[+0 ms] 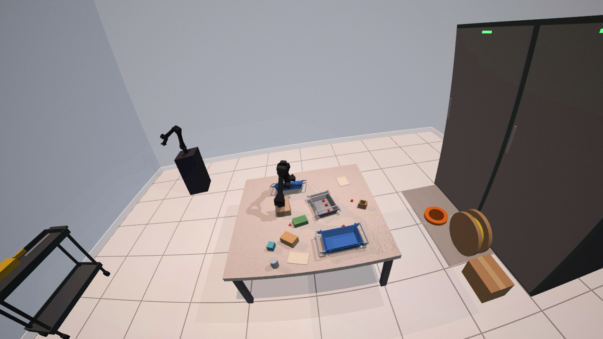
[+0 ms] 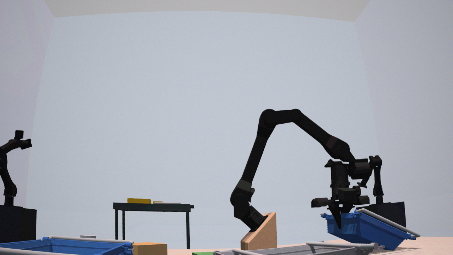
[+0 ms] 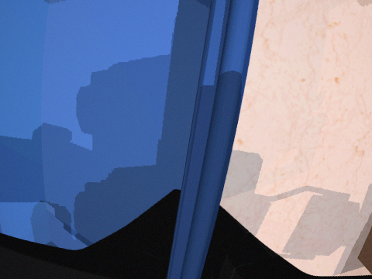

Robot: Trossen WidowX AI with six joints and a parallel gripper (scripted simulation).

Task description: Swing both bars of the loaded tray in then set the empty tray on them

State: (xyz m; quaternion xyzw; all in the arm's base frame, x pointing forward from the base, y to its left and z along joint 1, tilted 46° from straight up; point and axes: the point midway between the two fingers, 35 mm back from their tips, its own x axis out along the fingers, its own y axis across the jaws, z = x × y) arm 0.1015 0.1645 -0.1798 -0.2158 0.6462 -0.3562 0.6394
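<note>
Right now the tray is 20 mm ahead of my gripper tip, 80 mm to the left of it and 10 mm below it. From my gripper tip the other things lie so: teal cube 240 mm behind, 620 mm to the right, 60 mm below; grey cylinder 230 mm behind, 800 mm to the right, 50 mm below; green block 30 mm ahead, 420 mm to the right, 60 mm below.
</note>
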